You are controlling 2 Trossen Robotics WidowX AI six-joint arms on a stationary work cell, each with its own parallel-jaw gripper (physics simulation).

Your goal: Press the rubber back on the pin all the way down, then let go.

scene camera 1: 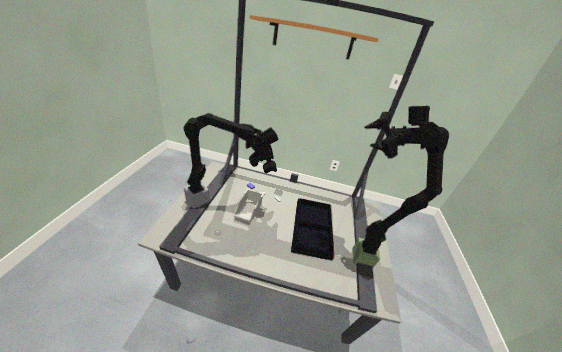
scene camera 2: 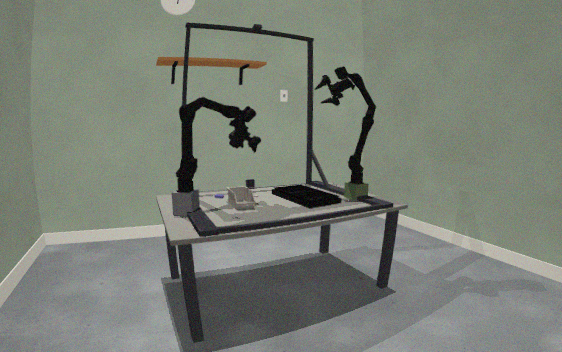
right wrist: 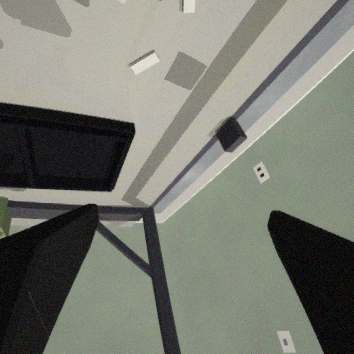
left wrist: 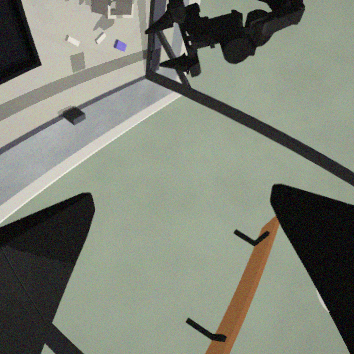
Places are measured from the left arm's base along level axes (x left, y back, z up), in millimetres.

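Pixels of known places: left gripper, fingertip midpoint: (scene camera 1: 367,136) (scene camera 2: 317,96) (left wrist: 182,197); right gripper, fingertip midpoint: (scene camera 2: 248,149) (right wrist: 185,215) (left wrist: 152,49); left arm's base, origin of the base link: (scene camera 1: 369,248) (scene camera 2: 356,182); right arm's base, origin of the base link: (scene camera 1: 196,188) (scene camera 2: 185,190).
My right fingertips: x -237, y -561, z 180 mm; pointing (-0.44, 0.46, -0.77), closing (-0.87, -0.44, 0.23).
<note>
For each thing: its middle in the pictures, then the offset to it from my right fingertips.
- tiny pale round thing, body centre: (scene camera 1: 217,231) dz -258, dx +322, dy -184 mm
- open pale box, body centre: (scene camera 2: 240,198) (scene camera 1: 249,205) dz -229, dx +121, dy -89 mm
- blue block, body centre: (left wrist: 119,45) (scene camera 2: 219,196) (scene camera 1: 250,185) dz -260, dx -84, dy -147 mm
A tiny pale round thing (scene camera 1: 217,232) lies on the near left part of the table in scene camera 1; it is too small to tell whether it is the pin with its rubber back. My right gripper (scene camera 1: 262,166) (scene camera 2: 245,146) (left wrist: 152,49) (right wrist: 185,215) is open and empty, pointing downward high above the back left of the table, well apart from that thing. My left gripper (scene camera 1: 370,136) (scene camera 2: 319,95) (left wrist: 182,197) is open and empty, raised high at the right side of the pictures. Neither gripper touches anything.
An open pale box (scene camera 1: 244,218) (scene camera 2: 242,204) stands left of the black two-part tray (scene camera 1: 312,256) (right wrist: 129,132). A blue block (scene camera 1: 251,185) (scene camera 2: 219,196) (left wrist: 120,45) and two white blocks, one (scene camera 1: 277,198) (left wrist: 73,40) (right wrist: 144,62) nearer the tray, lie behind. A dark frame (scene camera 1: 239,75) rises at the back.
</note>
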